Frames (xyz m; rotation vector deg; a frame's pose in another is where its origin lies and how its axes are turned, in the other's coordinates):
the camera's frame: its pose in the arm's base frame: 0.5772 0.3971 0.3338 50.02 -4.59 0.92
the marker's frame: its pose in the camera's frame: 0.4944 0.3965 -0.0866 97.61 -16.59 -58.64
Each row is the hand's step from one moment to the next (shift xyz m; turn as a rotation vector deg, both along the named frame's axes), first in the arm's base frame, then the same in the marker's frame.
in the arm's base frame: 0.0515 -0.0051 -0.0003 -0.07 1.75 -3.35
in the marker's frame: 0.0344 0.0175 -0.0344 2.38 -2.58 1.41
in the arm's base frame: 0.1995 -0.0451 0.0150 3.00 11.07 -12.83
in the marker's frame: 0.1225 0.0958 -0.1337 11.07 -13.10 1.45
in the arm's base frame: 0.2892 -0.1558 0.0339 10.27 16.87 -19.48
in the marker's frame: 0.1728 0.2261 -0.1676 20.57 -18.52 -1.87
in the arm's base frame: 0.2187 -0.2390 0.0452 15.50 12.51 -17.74
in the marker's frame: 0.1219 0.2888 -0.0935 22.93 -12.68 -5.00
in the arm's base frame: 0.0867 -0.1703 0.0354 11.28 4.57 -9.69
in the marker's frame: 0.0389 0.1894 -0.0195 14.49 -4.13 -3.89
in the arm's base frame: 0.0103 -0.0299 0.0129 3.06 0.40 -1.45
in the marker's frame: -0.0014 0.0339 -0.0039 3.09 -0.01 -1.45
